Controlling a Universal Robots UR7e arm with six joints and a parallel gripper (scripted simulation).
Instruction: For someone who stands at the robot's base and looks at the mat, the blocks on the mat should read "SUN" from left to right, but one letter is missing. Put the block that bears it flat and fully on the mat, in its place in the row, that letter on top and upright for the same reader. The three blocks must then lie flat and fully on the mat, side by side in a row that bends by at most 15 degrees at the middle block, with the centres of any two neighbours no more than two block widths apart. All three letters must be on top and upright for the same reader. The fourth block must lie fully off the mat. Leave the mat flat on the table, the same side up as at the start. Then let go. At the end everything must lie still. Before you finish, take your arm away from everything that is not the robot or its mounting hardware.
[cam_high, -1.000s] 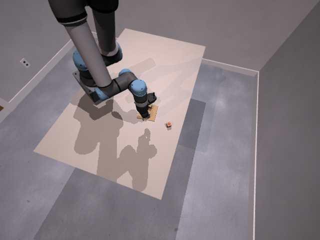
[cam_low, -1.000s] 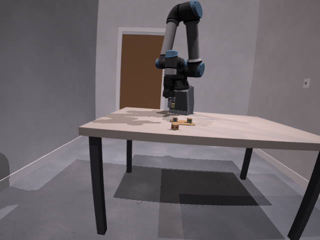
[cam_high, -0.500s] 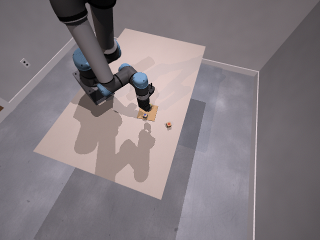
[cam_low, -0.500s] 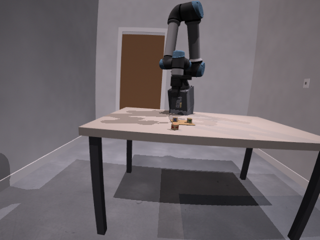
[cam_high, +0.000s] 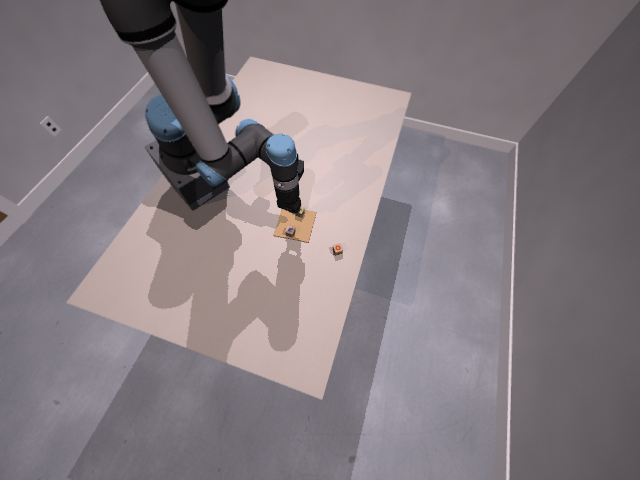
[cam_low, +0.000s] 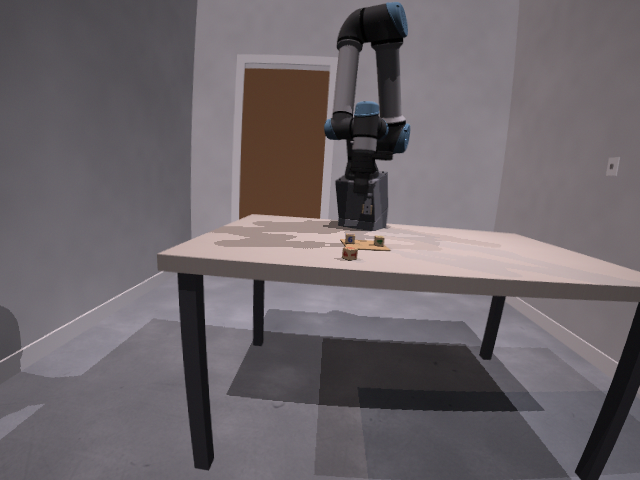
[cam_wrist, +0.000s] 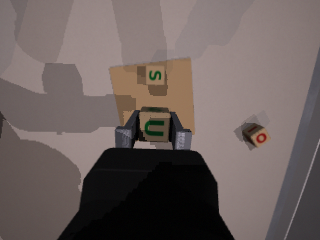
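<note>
Now: the tan mat 120 mm below my hand. From my hand the other things lie so: N block: 100 mm below, 50 mm to the right, 10 mm behind.
</note>
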